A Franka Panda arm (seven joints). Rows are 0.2 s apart.
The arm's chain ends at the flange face. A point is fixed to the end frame.
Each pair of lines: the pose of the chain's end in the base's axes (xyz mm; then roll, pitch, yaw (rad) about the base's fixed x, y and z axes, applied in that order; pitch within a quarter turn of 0, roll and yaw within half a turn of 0), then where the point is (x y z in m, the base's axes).
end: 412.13 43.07 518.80 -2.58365 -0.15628 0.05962
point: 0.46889 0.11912 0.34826
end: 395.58 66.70 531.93 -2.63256 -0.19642 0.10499
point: 0.45716 0.13729 0.36071
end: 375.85 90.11 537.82 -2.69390 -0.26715 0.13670
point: 0.44944 0.15324 0.36844
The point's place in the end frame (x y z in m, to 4 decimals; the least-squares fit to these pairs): 0.0339 0.0327 0.1894
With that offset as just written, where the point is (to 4 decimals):
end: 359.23 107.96 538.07 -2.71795 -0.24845 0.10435
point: 0.4324 0.1639 0.3660
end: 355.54 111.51 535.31 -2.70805 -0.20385 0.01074
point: 0.4258 0.1622 0.3604
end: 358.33 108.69 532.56 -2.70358 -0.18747 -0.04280
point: 0.4283 0.1565 0.3567
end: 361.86 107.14 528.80 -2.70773 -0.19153 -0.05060
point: 0.4329 0.1536 0.3530
